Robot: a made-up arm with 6 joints. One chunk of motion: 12 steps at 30 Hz.
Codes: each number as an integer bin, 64 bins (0 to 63) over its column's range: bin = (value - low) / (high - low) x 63, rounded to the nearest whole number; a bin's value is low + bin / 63 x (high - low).
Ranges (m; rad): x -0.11..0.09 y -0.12..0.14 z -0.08..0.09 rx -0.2..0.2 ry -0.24..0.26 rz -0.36..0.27
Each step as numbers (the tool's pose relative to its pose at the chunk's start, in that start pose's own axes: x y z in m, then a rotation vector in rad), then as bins.
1 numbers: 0.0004 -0.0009 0.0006 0.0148 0.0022 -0.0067
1 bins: 35 29 30 34 31 35
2 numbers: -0.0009 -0.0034 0.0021 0.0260 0.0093 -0.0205
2 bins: 34 28 30 36 31 34
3 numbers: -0.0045 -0.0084 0.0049 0.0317 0.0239 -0.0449
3 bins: 33 27 31 36 33 32
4 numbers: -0.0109 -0.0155 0.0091 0.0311 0.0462 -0.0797
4 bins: 31 25 33 36 36 28
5 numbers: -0.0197 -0.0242 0.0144 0.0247 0.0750 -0.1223
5 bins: 28 23 35 35 40 24
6 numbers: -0.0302 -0.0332 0.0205 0.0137 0.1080 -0.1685
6 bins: 25 21 37 34 44 19
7 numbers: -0.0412 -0.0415 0.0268 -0.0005 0.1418 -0.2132
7 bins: 22 19 40 31 48 15
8 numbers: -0.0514 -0.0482 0.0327 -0.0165 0.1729 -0.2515
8 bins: 18 17 42 29 52 11
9 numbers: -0.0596 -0.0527 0.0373 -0.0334 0.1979 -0.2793
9 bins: 16 16 43 26 55 8
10 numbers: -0.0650 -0.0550 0.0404 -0.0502 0.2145 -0.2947
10 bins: 14 16 45 24 57 7
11 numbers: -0.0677 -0.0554 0.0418 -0.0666 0.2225 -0.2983
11 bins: 13 16 45 21 58 6
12 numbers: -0.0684 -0.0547 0.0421 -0.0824 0.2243 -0.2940
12 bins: 13 16 45 19 59 7
